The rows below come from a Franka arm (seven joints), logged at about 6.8 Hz.
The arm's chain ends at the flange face. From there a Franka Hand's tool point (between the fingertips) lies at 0.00 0.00 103.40 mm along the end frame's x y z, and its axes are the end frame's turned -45 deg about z.
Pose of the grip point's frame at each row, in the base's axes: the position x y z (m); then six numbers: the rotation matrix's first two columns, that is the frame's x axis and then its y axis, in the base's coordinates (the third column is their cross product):
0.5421 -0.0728 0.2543 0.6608 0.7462 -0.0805 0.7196 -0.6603 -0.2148
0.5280 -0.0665 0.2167 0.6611 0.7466 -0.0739 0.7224 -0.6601 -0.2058
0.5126 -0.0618 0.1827 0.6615 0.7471 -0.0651 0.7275 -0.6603 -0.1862
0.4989 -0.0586 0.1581 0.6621 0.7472 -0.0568 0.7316 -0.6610 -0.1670
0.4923 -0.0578 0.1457 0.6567 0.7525 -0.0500 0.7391 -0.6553 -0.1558
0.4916 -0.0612 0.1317 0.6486 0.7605 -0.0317 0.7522 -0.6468 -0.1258
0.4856 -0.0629 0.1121 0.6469 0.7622 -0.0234 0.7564 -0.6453 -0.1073
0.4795 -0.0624 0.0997 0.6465 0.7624 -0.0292 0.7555 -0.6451 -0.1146
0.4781 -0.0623 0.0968 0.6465 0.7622 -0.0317 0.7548 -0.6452 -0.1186
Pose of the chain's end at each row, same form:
0.5642 -0.0815 0.3549 0.9761 0.0607 -0.2088 0.0416 -0.9945 -0.0950
0.5489 -0.0750 0.3176 0.9783 0.0612 -0.1978 0.0433 -0.9947 -0.0933
0.5314 -0.0696 0.2841 0.9822 0.0614 -0.1777 0.0467 -0.9952 -0.0856
0.5157 -0.0657 0.2599 0.9855 0.0610 -0.1583 0.0491 -0.9957 -0.0779
0.5078 -0.0646 0.2477 0.9870 0.0687 -0.1455 0.0583 -0.9955 -0.0748
0.5036 -0.0672 0.2342 0.9905 0.0804 -0.1114 0.0733 -0.9951 -0.0665
0.4956 -0.0682 0.2149 0.9923 0.0827 -0.0924 0.0774 -0.9953 -0.0593
0.4905 -0.0678 0.2024 0.9914 0.0829 -0.1017 0.0771 -0.9953 -0.0604
0.4896 -0.0678 0.1994 0.9909 0.0827 -0.1063 0.0766 -0.9952 -0.0614

